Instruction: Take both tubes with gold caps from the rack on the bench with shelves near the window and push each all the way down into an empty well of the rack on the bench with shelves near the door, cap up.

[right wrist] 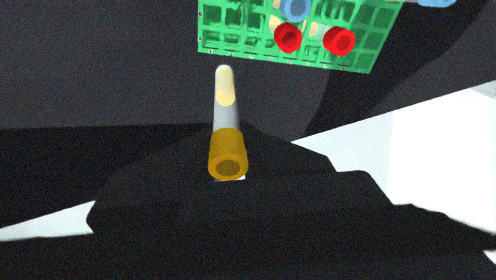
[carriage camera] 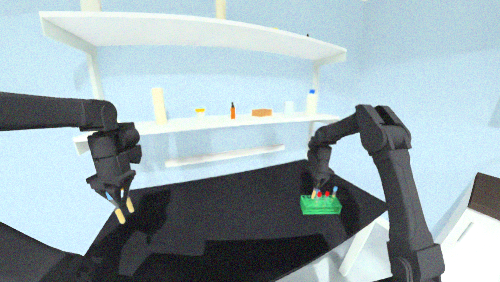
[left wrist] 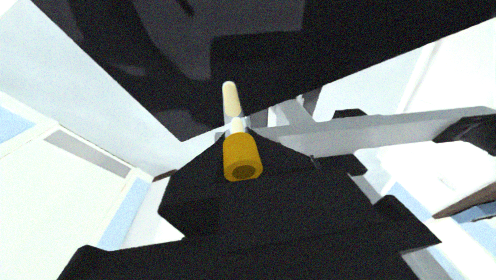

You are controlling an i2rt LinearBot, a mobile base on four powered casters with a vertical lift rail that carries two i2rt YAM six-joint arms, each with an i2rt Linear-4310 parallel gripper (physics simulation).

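Places are measured from the left arm's base along level axes (x ahead, y left, z up), in centimetres.
Pixels of known places: left gripper, fingertip midpoint: (carriage camera: 121,206) (left wrist: 238,133); right gripper, fingertip midpoint: (right wrist: 227,130) (carriage camera: 316,188); right arm's base, link origin: (left wrist: 470,129).
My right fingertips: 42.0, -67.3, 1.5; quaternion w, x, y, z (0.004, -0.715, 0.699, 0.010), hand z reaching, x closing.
Observation:
Behind a point stands the place of what it marks, as x, y, z.
My left gripper (carriage camera: 120,202) {18.8, 0.4, 13.7} (left wrist: 238,133) {18.8, 0.4, 13.7} is shut on a gold-capped tube (left wrist: 242,156) {22.3, 0.1, 19.7}, high over the left end of the bench. In the carriage camera a blue-capped tube (carriage camera: 120,216) {16.8, -0.2, 11.9} also shows at these fingers, beside the gold-capped one (carriage camera: 130,205) {21.2, 0.0, 11.9}; the left wrist view shows a second pale piece behind the gold cap. My right gripper (carriage camera: 318,186) {42.0, -67.3, 1.5} (right wrist: 227,130) {42.0, -67.3, 1.5} is shut on a gold-capped tube (carriage camera: 314,194) {42.3, -67.1, -2.3} (right wrist: 227,152) {43.3, -67.3, 5.3}, cap toward the wrist. Its lower end overlaps the back left of the green rack (carriage camera: 303,206) {45.9, -64.5, -12.6} (right wrist: 200,25) {46.2, -64.8, -10.8} in the carriage camera; its height is unclear.
The rack holds red-capped tubes (carriage camera: 327,193) {45.2, -76.2, -4.9} (right wrist: 339,41) {45.9, -76.2, -4.6} (right wrist: 288,38) {46.2, -72.1, -4.6} and blue-capped tubes (carriage camera: 335,189) (right wrist: 295,7). The black bench (carriage camera: 215,215) {46.1, -18.7, -16.5} lies under white shelves (carriage camera: 210,123) {56.8, -18.7, 29.2} bearing bottles and a brown box (carriage camera: 262,113) {76.3, -45.6, 31.2}. A white cabinet (carriage camera: 475,250) {12.8, -150.6, -26.8} stands at the right.

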